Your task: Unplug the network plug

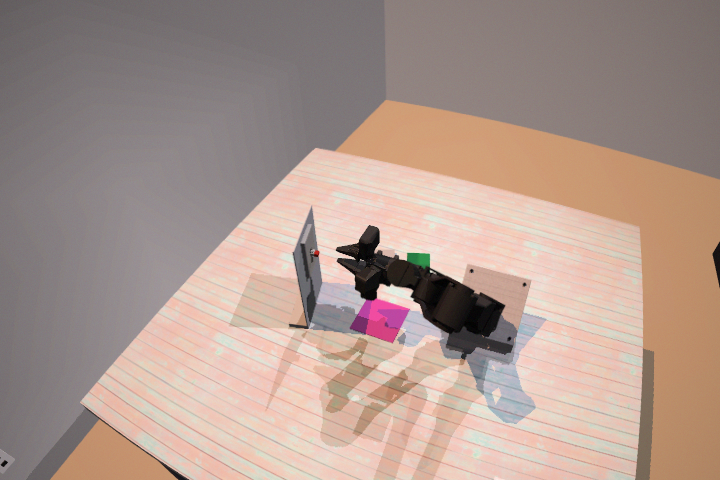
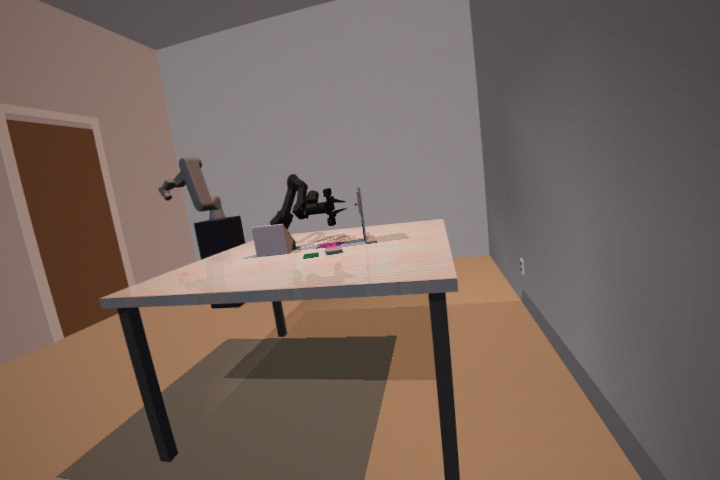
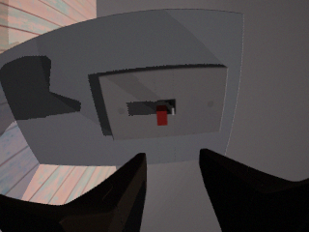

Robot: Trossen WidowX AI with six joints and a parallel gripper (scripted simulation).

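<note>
The red network plug lies 60 mm ahead of my gripper tip and 20 mm to the left of it. Round my gripper tip: magenta marked square: 110 mm behind, 190 mm below; then grey upright panel: 80 mm ahead, 20 mm to the left, 70 mm below; then green patch: 130 mm behind, 230 mm to the right, 190 mm below.
</note>
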